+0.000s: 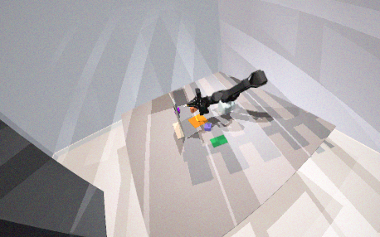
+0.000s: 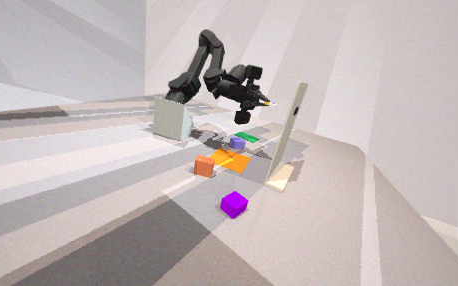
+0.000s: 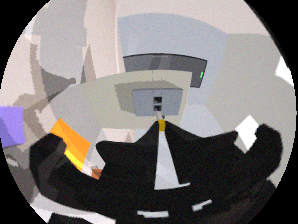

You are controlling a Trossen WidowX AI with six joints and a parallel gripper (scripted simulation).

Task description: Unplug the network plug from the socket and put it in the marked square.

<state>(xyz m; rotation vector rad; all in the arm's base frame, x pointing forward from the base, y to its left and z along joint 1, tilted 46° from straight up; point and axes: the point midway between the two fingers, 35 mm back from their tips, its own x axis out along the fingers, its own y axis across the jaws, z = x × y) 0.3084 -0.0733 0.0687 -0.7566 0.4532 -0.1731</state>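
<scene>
Right now the flat orange square is 21 cm below my gripper tip, 7 cm behind it and 3 cm to the right of it. The rest, counted from my gripper tip: upright beige panel: 8 cm below, 8 cm ahead, 3 cm to the right; network plug: 1 cm ahead; violet cube: 19 cm below, 9 cm to the left, 8 cm behind.
</scene>
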